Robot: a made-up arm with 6 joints. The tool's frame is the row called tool.
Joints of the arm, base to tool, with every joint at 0 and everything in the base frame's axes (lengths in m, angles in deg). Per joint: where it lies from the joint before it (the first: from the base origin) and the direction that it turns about. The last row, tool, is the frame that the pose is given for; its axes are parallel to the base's.
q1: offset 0 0 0.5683 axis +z
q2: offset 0.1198 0 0 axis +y
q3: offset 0 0 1.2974 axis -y
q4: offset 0 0 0.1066 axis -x
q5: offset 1.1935 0 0 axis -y
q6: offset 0.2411 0 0 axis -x
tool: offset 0 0 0
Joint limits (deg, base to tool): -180..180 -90..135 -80.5..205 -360..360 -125..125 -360..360
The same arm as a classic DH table. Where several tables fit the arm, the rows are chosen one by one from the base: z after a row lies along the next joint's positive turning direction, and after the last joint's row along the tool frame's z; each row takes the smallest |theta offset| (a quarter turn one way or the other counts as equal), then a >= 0, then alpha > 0; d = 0 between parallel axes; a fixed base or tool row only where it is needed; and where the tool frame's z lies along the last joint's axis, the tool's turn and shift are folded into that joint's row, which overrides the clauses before.
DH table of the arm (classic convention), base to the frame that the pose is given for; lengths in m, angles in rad. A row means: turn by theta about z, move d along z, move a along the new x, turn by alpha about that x. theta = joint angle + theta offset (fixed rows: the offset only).
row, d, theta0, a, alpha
q1, 0.5683, 0, 0.1198, -1.5708
q2, 0, -1.5708, 1.2974, 3.1416
q3, 0, 0, 0.1066, -1.5708
q4, -1.1935, 0, 0, 1.5708
q5, 0, 0, 0, -1.5708
q6, -0.2411, 1.5708, 0, 1.5708
tool (fixed), 0, -1.5708, 0, 0
Joint limits (rad, base to tool): -3.1416..3.1416 -1.5708..2.3562 -1.405..3.5779 -6.2832..6.2832 -2.1817..2.1817 -6.2832..6.2832

